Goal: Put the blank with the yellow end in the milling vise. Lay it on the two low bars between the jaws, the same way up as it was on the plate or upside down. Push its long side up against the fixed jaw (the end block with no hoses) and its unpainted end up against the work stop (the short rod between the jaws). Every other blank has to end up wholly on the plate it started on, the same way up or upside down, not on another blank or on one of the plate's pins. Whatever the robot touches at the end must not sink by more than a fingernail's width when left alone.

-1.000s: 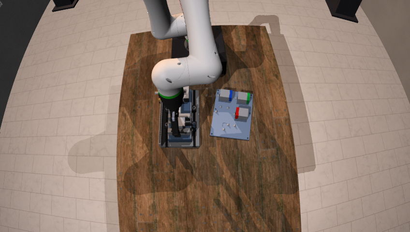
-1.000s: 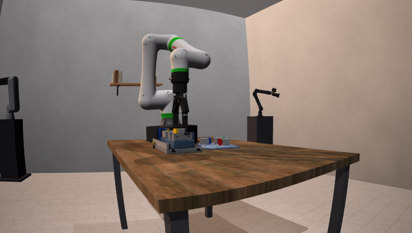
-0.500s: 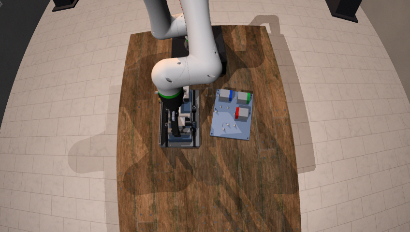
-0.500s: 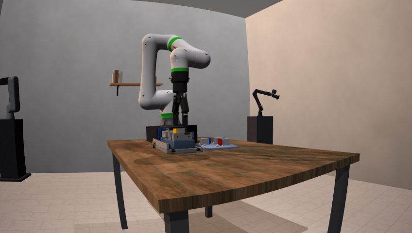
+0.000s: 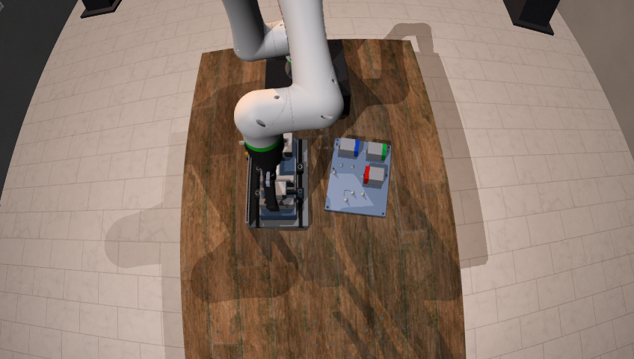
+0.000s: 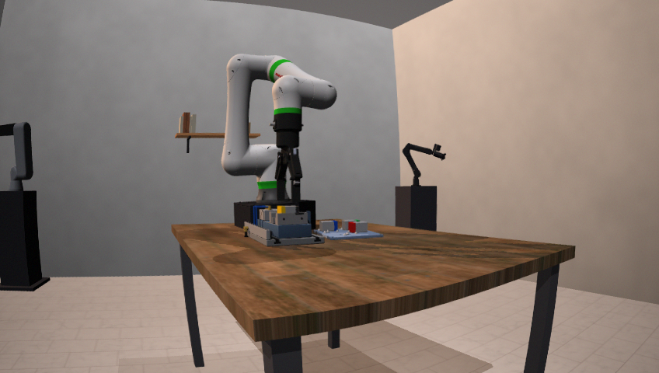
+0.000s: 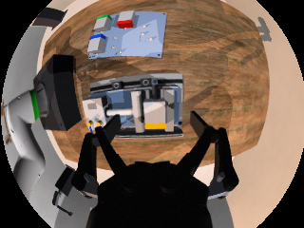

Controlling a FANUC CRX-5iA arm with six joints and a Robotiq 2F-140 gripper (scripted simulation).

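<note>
My gripper is now 40 mm above the yellow-ended blank. From my hand the other things lie so: fixed jaw (30 mm ahead, 60 mm below); blue-grey plate (110 mm behind, 240 mm to the left, 140 mm below); hosed block (160 mm behind, 20 mm to the right, 60 mm below).
</note>
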